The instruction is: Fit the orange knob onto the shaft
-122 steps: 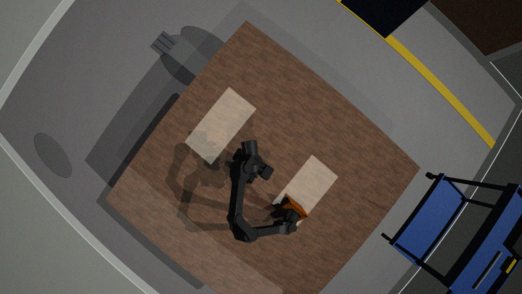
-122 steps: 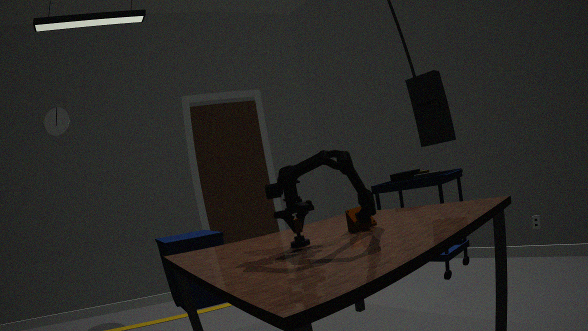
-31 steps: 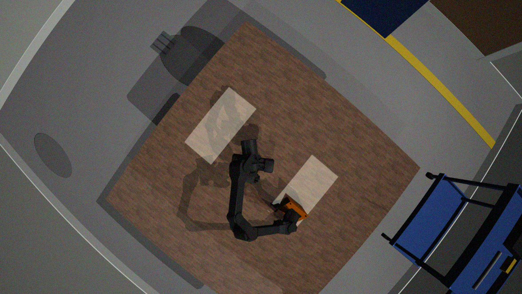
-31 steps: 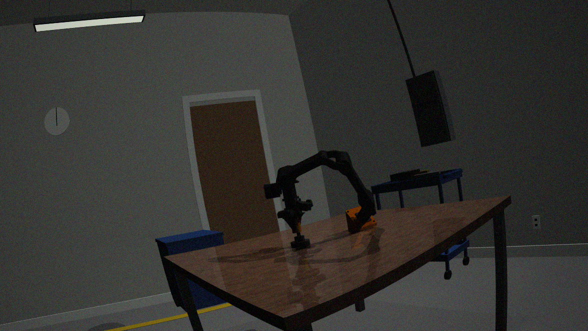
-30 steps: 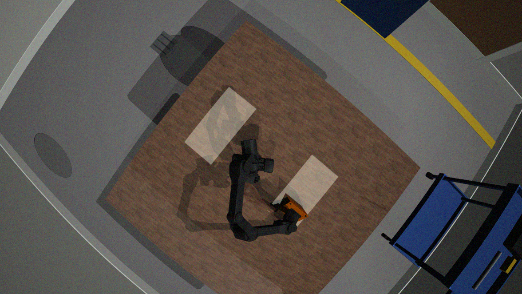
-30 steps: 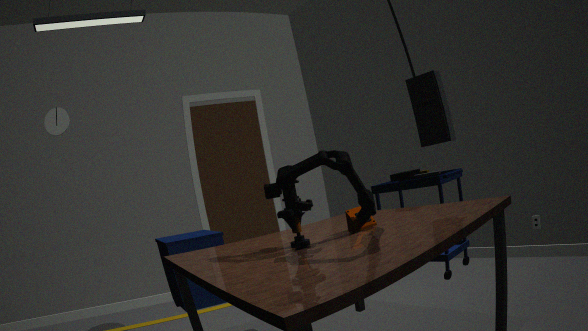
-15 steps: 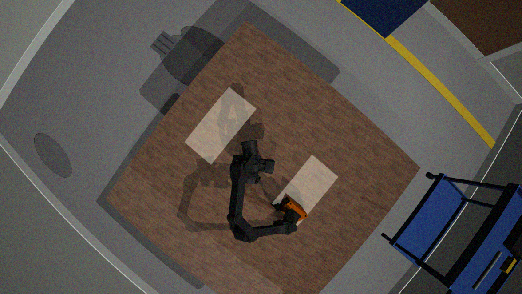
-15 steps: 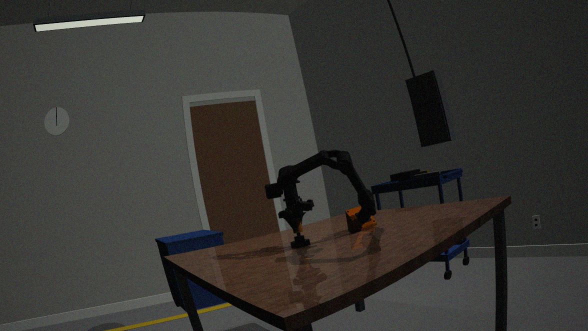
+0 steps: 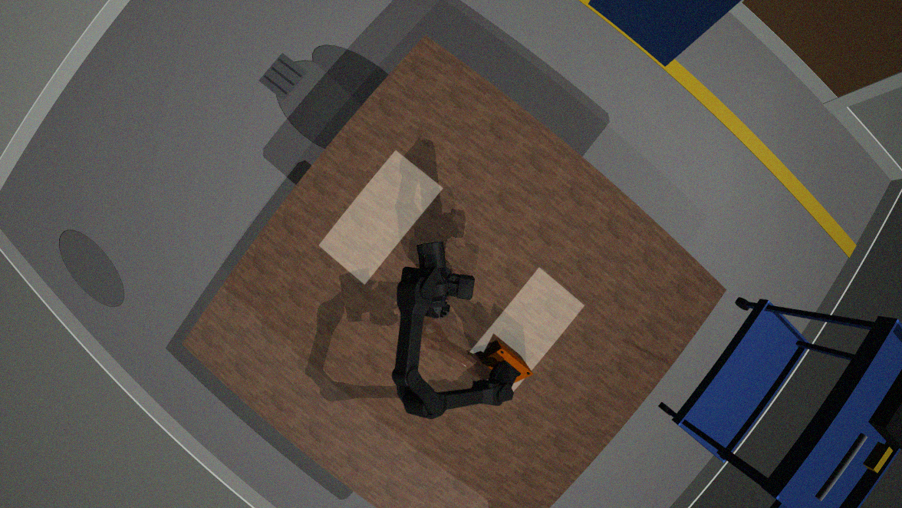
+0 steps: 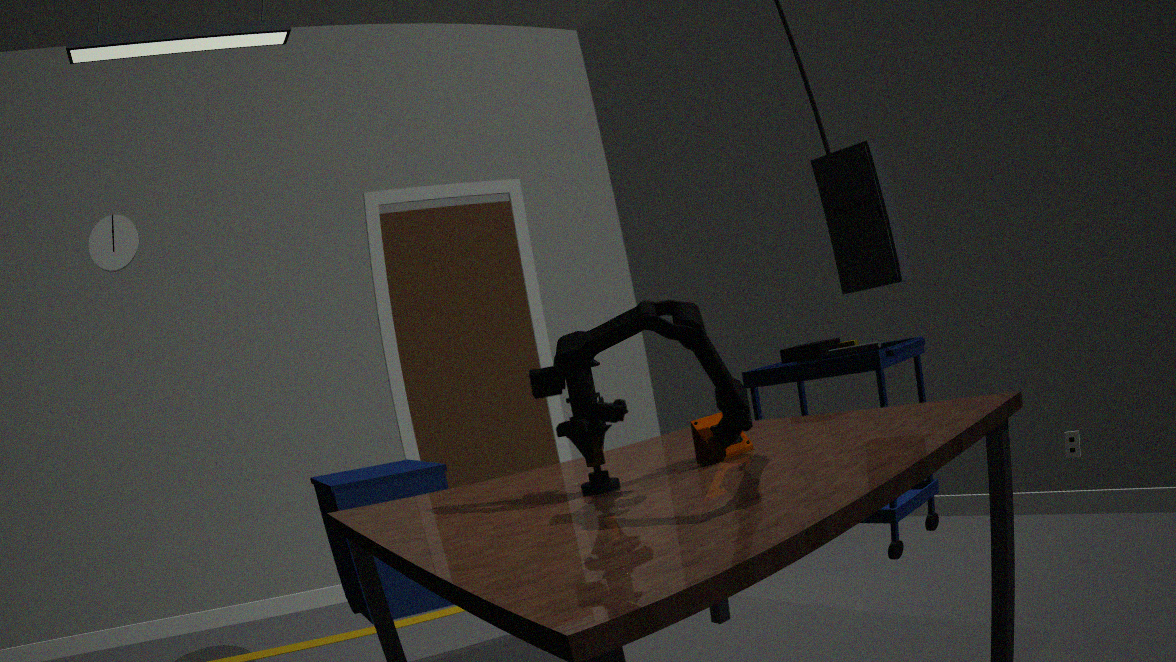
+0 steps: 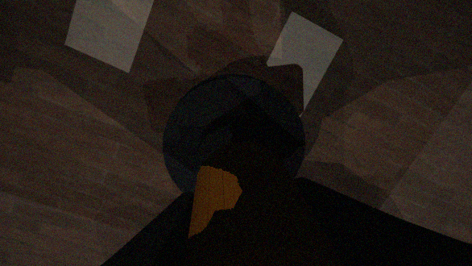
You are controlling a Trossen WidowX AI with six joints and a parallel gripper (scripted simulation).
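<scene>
My gripper tip is 20 mm below the orange knob. Round my gripper tip: round dark pedestal (40 mm below).
</scene>
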